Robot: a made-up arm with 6 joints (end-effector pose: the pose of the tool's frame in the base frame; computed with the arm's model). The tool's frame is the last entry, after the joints. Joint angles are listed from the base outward.
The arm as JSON. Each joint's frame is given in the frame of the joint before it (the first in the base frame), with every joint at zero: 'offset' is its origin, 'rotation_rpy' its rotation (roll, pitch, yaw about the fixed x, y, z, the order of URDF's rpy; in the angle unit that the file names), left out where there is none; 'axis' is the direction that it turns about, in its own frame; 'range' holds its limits. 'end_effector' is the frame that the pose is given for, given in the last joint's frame.
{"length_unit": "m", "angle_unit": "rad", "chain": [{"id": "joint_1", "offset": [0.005, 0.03, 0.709], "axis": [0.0, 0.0, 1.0], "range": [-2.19, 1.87]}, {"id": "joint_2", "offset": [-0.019, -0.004, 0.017], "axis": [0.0, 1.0, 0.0], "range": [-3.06, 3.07]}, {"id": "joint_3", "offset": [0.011, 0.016, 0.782], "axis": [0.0, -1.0, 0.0], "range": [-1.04, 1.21]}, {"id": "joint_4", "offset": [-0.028, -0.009, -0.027], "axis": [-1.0, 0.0, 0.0], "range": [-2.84, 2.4]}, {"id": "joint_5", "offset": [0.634, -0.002, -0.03], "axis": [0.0, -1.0, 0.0], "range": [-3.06, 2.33]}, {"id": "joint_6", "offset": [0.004, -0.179, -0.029], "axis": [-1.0, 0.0, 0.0], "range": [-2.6, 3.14]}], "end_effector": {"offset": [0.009, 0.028, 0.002], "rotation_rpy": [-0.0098, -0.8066, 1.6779]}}
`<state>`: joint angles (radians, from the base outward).
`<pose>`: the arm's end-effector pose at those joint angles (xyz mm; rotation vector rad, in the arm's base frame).
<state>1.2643 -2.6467 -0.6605 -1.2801 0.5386 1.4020</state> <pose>-155.8 -406.3 720.7 -0.5456 2.5894 -1.1969</pose>
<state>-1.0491 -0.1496 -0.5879 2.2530 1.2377 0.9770</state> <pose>334.7 -384.1 1331.7 -1.0160 1.7077 2.0333</pose>
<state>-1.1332 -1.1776 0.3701 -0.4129 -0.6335 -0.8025</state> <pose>-361.9 510.4 1644.6 -0.0624 -1.7574 1.4685</pose>
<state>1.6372 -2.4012 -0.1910 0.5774 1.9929 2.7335</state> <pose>241.3 -960.3 618.4 0.5723 -1.0242 -0.9812</pose>
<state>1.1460 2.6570 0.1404 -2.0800 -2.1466 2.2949</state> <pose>-190.2 -132.5 -139.3 -2.7231 -0.4848 -0.9691</pose>
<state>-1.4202 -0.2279 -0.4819 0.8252 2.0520 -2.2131</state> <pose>-72.1 -416.5 1443.6 1.0283 -1.5390 2.2840</pose>
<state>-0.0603 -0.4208 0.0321 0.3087 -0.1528 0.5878</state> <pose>238.6 -153.2 1667.0 -0.2543 -0.1070 1.5137</pose>
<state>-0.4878 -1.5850 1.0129 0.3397 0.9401 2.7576</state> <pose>-1288.5 483.1 1060.3 -0.8638 -0.8564 -2.1820</pose>
